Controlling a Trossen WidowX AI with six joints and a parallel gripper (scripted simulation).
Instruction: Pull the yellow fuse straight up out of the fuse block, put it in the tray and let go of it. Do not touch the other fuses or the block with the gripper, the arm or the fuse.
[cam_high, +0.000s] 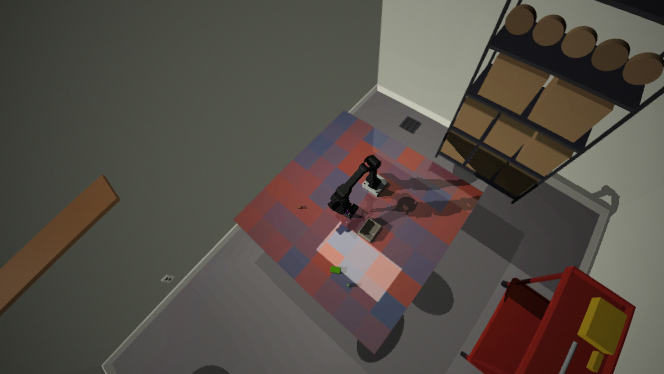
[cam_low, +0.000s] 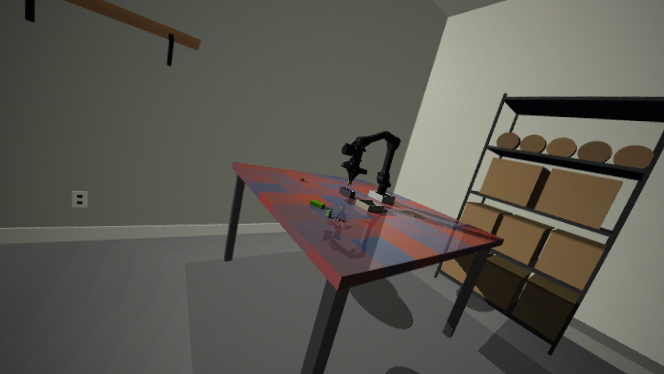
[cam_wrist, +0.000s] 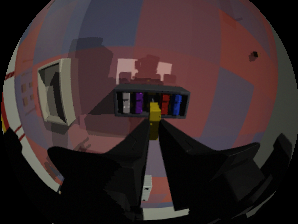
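Now: gripper tip 30 mm short of the tray, 210 mm to the right of it and 90 mm above it. Also, from my gripper tip: yellow fuse 10 mm below; small green piece 410 mm ahead, 260 mm to the left, 80 mm below; green block 370 mm ahead, 140 mm to the left, 90 mm below.
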